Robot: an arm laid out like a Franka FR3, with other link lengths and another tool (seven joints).
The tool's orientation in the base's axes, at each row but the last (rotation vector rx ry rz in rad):
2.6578, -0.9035, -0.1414
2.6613, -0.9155, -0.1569
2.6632, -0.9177, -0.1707
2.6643, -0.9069, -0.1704
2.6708, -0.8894, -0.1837
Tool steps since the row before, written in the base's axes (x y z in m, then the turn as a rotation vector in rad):
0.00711, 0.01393, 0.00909, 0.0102, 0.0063, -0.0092
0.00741, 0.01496, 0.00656, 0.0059, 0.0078, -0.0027
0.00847, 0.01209, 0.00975, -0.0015, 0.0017, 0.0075
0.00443, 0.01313, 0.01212, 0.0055, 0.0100, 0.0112
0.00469, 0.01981, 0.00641, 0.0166, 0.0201, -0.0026
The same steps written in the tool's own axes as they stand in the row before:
-0.00271, -0.01138, -0.01379, 0.0042, -0.0137, 0.0049
-0.00336, -0.01321, -0.01166, -0.0001, -0.0101, -0.0007
-0.00089, -0.01063, -0.01412, -0.0023, 0.0021, -0.0072
-0.00464, -0.00826, -0.01578, -0.0019, -0.0068, -0.0143
-0.00832, -0.01543, -0.01218, 0.0012, -0.0254, -0.0064

